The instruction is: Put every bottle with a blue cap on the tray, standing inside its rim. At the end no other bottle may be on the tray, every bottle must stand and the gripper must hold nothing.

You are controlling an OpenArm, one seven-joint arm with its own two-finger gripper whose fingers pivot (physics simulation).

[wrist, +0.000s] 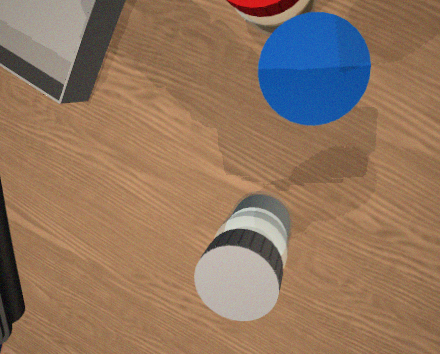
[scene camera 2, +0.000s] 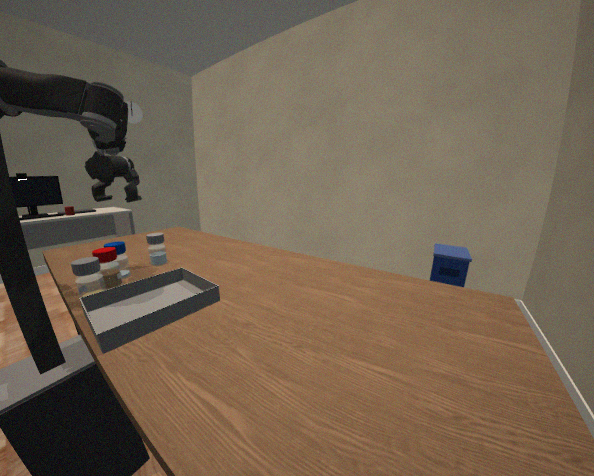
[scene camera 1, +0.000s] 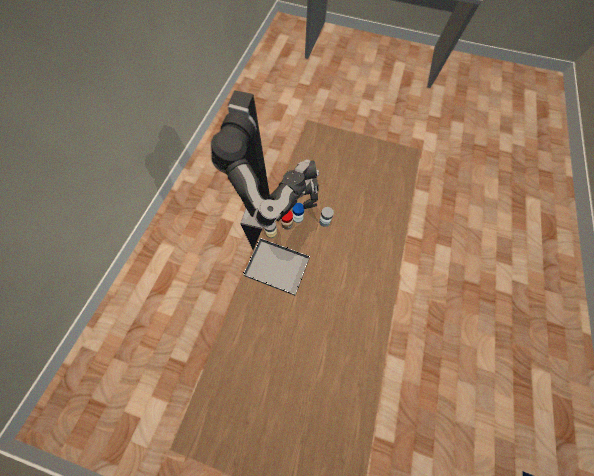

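The blue-capped bottle (scene camera 1: 298, 212) (scene camera 2: 116, 248) (wrist: 314, 68) stands on the table, close beside the red-capped bottle (scene camera 1: 287, 218) (scene camera 2: 105, 255) (wrist: 270, 7). A grey-capped bottle (scene camera 2: 87, 267) stands beyond the red one; in scene camera 1 this bottle (scene camera 1: 271, 231) is partly hidden by the arm. Another grey-capped bottle (scene camera 1: 326, 216) (scene camera 2: 156, 249) (wrist: 240, 275) stands apart from the group. The grey tray (scene camera 1: 271, 285) (scene camera 2: 165, 320) (wrist: 90, 55) holds no bottle. My gripper (scene camera 2: 116, 198) is open and empty, high above the table near the blue-capped bottle; in the wrist view a dark part of it shows at the left edge.
The wooden table (scene camera 1: 320, 350) (scene camera 2: 350, 370) bears the tray and bottles. The tray's near side lies close to the table edge by the arm's dark post (scene camera 2: 22, 280). A blue bin (scene camera 2: 450, 265) stands beyond the table, and a desk with a monitor (scene camera 2: 40, 190) stands behind the arm.
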